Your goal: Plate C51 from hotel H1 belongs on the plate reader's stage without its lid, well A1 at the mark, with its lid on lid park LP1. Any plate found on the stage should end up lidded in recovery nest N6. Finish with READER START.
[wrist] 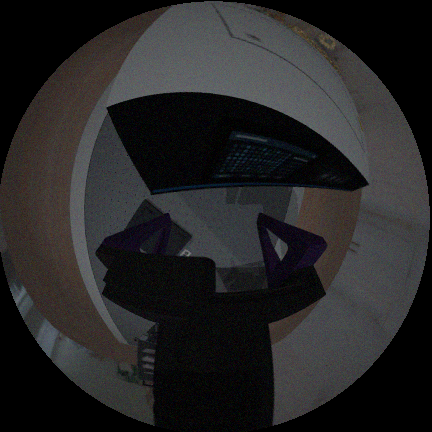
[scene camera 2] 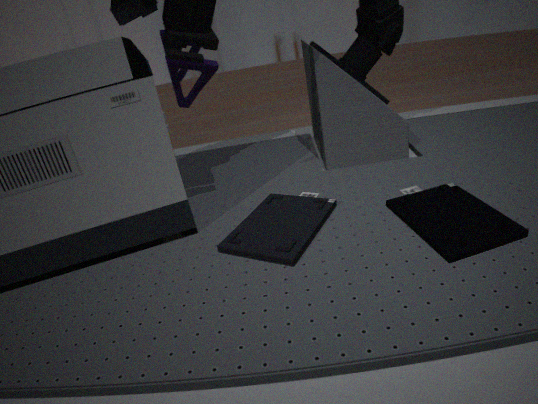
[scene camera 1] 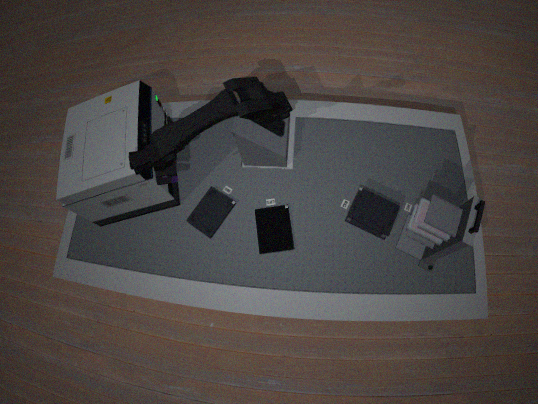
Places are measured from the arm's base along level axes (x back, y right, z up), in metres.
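Pixels of known places: gripper, fingertip midpoint: (wrist: pixel 213 217) (scene camera 2: pixel 179 93); arm's base at its link origin: (scene camera 2: pixel 347 74) (scene camera 1: pixel 261 118).
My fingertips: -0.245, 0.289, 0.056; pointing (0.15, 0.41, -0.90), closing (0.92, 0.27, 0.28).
Note:
For each thing: its top centre in the pictures, then the offset to it from my fingertips, as dx, dy, dz. "spot": a spot on its surface instead. Level surfaces: height alone.
- plate reader at its top centre: (scene camera 2: pixel 35 60) (scene camera 1: pixel 98 135) +0.072, +0.262, +0.097
- faint bluish grid at a spot on its surface: (wrist: pixel 260 157) spot: -0.012, +0.046, +0.073
- black flat holder at its top centre: (scene camera 2: pixel 451 208) (scene camera 1: pixel 273 228) -0.119, -0.362, -0.190
- perforated deck at its surface level: dz -0.210
The plate reader (scene camera 1: pixel 105 145) (scene camera 2: pixel 100 150) (wrist: pixel 165 60) is a pale box with a dark front. In the wrist view a faint bluish grid (wrist: pixel 260 157), apparently a display, shows on that front. No stage or plate on it can be made out. My gripper (scene camera 1: pixel 169 179) (scene camera 2: pixel 185 102) (wrist: pixel 213 217) has purple fingers spread wide and empty, in front of the reader and above the deck. A hotel (scene camera 1: pixel 462 232) at the right holds several pale and pinkish plates (scene camera 1: pixel 430 225); their labels cannot be read, so C51 cannot be picked out.
A dark nest (scene camera 1: pixel 211 212) (scene camera 2: pixel 282 227), a black flat holder (scene camera 1: pixel 274 229) (scene camera 2: pixel 455 222) and another dark nest (scene camera 1: pixel 372 212) lie on the perforated deck (scene camera 1: pixel 320 260) (scene camera 2: pixel 240 310). Their labels are unreadable. A grey wedge-shaped housing (scene camera 1: pixel 265 152) (scene camera 2: pixel 360 120) stands below the arm, behind the nests.

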